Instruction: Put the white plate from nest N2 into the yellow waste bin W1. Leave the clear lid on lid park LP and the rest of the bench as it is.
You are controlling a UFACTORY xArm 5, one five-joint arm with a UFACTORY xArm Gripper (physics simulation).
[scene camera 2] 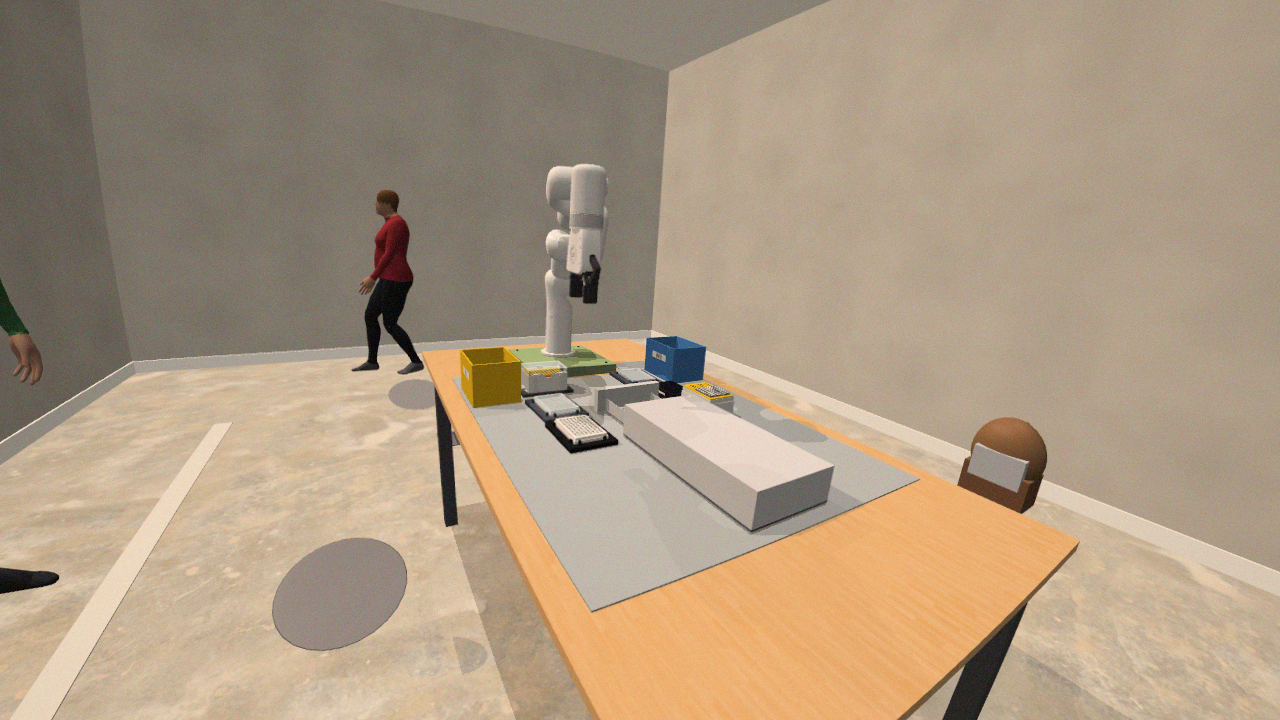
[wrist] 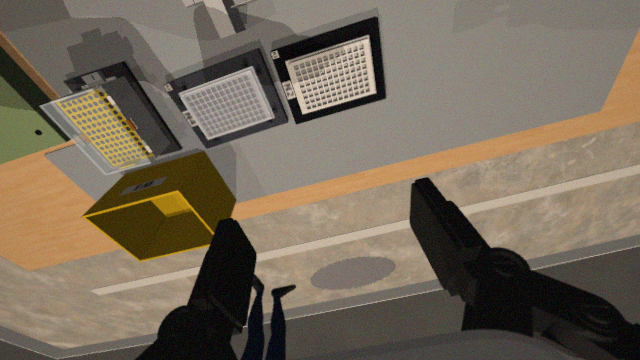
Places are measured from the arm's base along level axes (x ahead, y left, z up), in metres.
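Pixels of known places: gripper, fingertip midpoint: (scene camera 2: 582,300) (wrist: 326,219); arm's base at its link origin: (scene camera 2: 558,353).
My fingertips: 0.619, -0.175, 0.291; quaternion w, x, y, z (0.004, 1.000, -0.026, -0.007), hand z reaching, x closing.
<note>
For each thing: its top centre in the pictures, then the offset to it from my fingertips, as dx, dy, dz. "pt": a spot on its surface instead.
- white plate at its top centre: (wrist: 333,79) (scene camera 2: 580,425) +0.036, -0.011, -0.294
- black nest at a spot on its surface: (wrist: 381,80) pt +0.113, -0.038, -0.309
- yellow waste bin W1 at its top centre: (wrist: 156,230) (scene camera 2: 489,355) -0.321, -0.146, -0.201
- clear lid at its top centre: (scene camera 2: 635,374) -0.317, +0.340, -0.301
- greyish plate at its top centre: (wrist: 227,107) (scene camera 2: 556,401) -0.140, -0.008, -0.294
- clear-covered yellow rack at its top centre: (wrist: 99,137) (scene camera 2: 544,365) -0.318, +0.017, -0.243
- blue bin at its top centre: (scene camera 2: 675,342) -0.325, +0.500, -0.201
- yellow-topped rack at its top centre: (scene camera 2: 708,388) +0.036, +0.368, -0.244
The white plate (scene camera 2: 581,428) (wrist: 332,75) lies flat in a black nest (wrist: 381,80), the rightmost nest in the wrist view; its label is too small to read surely. The yellow waste bin W1 (scene camera 2: 490,380) (wrist: 210,185) stands upright at the table's left edge; its visible inside looks empty. A clear lid (scene camera 2: 633,376) lies on the dark park near the blue bin; it does not show in the wrist view. My gripper (scene camera 2: 582,298) (wrist: 326,219) is open and empty, high above the bench near the arm's base, apart from plate and bin.
A greyish plate (scene camera 2: 559,405) (wrist: 227,102) lies in the nest beside the white plate. A clear-covered yellow rack (scene camera 2: 544,377) (wrist: 105,130) stands near the yellow bin. A blue bin (scene camera 2: 675,360), a yellow-topped rack (scene camera 2: 711,391) and a long pale box (scene camera 2: 725,456) stand farther along. A person (scene camera 2: 391,250) is behind the table.
</note>
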